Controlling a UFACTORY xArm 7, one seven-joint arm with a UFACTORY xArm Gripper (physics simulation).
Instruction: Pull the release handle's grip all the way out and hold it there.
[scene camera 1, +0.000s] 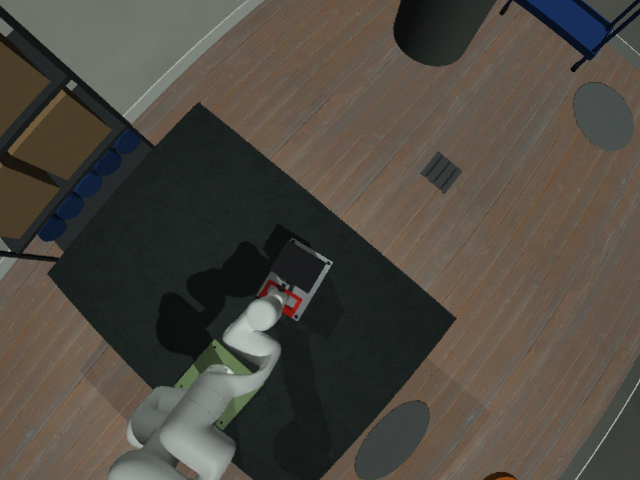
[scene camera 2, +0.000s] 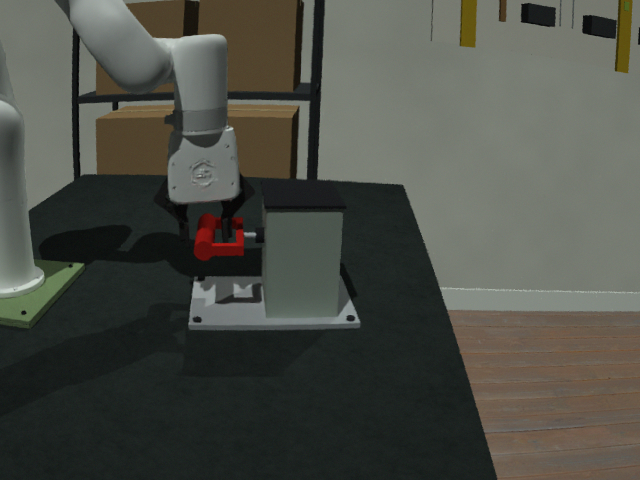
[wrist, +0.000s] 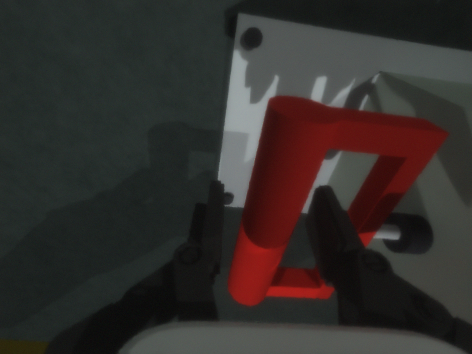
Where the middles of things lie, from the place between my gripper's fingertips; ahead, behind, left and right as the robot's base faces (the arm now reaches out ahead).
Now: the base plate (scene camera 2: 218, 302) 9 cm ahead of my hand and 9 cm below it.
